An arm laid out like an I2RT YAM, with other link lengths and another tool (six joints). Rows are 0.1 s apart.
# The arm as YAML. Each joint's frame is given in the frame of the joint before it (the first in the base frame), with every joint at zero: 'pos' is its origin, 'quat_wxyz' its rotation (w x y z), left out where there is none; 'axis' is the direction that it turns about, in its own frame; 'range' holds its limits. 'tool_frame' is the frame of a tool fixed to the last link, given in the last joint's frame.
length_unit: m
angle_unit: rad
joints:
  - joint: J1
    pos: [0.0, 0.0, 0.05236]
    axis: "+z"
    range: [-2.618, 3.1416]
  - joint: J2
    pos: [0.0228, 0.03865, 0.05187]
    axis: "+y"
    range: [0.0, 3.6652]
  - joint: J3
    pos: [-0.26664, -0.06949, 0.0]
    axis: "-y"
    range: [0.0, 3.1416]
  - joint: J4
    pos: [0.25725, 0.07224, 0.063]
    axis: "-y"
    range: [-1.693, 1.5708]
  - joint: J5
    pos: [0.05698, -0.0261, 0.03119]
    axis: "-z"
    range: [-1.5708, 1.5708]
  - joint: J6
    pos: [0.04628, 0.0, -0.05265]
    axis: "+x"
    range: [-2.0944, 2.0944]
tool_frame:
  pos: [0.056, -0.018, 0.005]
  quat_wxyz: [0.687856, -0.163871, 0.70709, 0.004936]
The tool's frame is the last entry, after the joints.
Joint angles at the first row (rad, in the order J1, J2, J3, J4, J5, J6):
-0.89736, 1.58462, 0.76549, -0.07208, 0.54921, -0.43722
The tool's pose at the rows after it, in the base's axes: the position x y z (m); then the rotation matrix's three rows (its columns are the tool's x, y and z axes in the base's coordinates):
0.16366 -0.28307 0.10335; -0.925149 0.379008 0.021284; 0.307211 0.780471 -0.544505; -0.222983 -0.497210 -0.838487
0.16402 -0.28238 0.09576; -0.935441 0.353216 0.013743; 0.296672 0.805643 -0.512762; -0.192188 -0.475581 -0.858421
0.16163 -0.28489 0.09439; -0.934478 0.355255 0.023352; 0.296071 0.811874 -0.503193; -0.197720 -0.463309 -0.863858
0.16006 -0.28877 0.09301; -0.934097 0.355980 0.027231; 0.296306 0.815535 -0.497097; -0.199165 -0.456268 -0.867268
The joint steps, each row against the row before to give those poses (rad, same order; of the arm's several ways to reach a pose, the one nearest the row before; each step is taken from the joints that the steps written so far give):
-0.00156, 0.01526, -0.01077, -0.01524, -0.02607, 0.00157
-0.00304, 0.02150, 0.00306, -0.01539, -0.01842, -0.01679
-0.01680, 0.00157, 0.00000, 0.00300, -0.02293, -0.00926
-0.01537, 0.00914, 0.00615, 0.00455, -0.01540, -0.01071

